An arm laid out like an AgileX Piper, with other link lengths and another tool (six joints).
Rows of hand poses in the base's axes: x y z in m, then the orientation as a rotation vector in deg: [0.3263 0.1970 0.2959 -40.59 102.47 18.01]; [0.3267 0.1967 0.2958 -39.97 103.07 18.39]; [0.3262 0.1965 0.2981 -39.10 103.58 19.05]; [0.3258 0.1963 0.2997 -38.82 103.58 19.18]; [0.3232 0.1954 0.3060 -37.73 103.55 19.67]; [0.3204 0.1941 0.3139 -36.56 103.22 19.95]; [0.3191 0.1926 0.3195 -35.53 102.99 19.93]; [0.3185 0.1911 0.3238 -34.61 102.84 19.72]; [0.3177 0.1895 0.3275 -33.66 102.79 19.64]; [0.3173 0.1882 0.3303 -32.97 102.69 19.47]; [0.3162 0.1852 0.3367 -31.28 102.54 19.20]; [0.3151 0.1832 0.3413 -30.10 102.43 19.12]
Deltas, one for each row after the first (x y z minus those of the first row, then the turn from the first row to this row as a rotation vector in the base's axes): [0.0004 -0.0003 -0.0001 0.40 0.64 -0.34]; [-0.0001 -0.0005 0.0022 1.13 1.28 -0.69]; [-0.0005 -0.0007 0.0038 1.36 1.31 -0.82]; [-0.0031 -0.0016 0.0101 2.26 1.39 -1.30]; [-0.0059 -0.0029 0.0180 3.16 1.13 -1.90]; [-0.0072 -0.0044 0.0236 3.78 0.87 -2.56]; [-0.0078 -0.0059 0.0279 4.19 0.63 -3.27]; [-0.0086 -0.0075 0.0316 4.67 0.53 -3.94]; [-0.0090 -0.0088 0.0344 4.97 0.36 -4.48]; [-0.0101 -0.0118 0.0408 5.77 0.09 -5.73]; [-0.0112 -0.0138 0.0454 6.39 -0.06 -6.56]
